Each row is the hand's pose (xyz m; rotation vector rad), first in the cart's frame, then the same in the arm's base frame.
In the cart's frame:
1: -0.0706 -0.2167 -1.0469 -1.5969 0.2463 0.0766
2: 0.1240 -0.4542 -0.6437 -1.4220 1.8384 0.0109
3: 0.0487 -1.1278 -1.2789 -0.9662 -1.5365 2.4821
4: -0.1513 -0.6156 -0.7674 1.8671 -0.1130 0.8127
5: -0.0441 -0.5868 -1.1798 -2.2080 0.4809 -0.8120
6: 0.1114 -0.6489 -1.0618 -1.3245 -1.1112 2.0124
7: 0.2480 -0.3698 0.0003 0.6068 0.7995 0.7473
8: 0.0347 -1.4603 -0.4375 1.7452 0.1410 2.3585
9: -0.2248 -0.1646 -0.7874 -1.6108 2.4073 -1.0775
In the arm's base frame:
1: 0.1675 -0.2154 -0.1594 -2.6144 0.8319 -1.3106
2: 0.2355 0.1131 0.2205 -1.0067 1.9929 -2.1165
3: -0.4782 -0.4079 0.5070 -1.6573 0.8518 2.3404
4: -0.0904 0.1028 0.1162 0.2543 -0.4369 0.3351
5: -0.1198 -0.3224 0.0884 1.7026 -0.5540 1.5301
6: -0.0321 -0.2604 0.2628 -2.2100 1.0029 1.6801
7: 0.5590 0.6682 0.3769 -0.4398 0.4636 -0.5727
8: -0.4854 0.4093 0.8953 0.4924 0.5885 1.2008
9: 0.1816 0.0766 -0.2506 -0.0085 -1.3313 2.0988

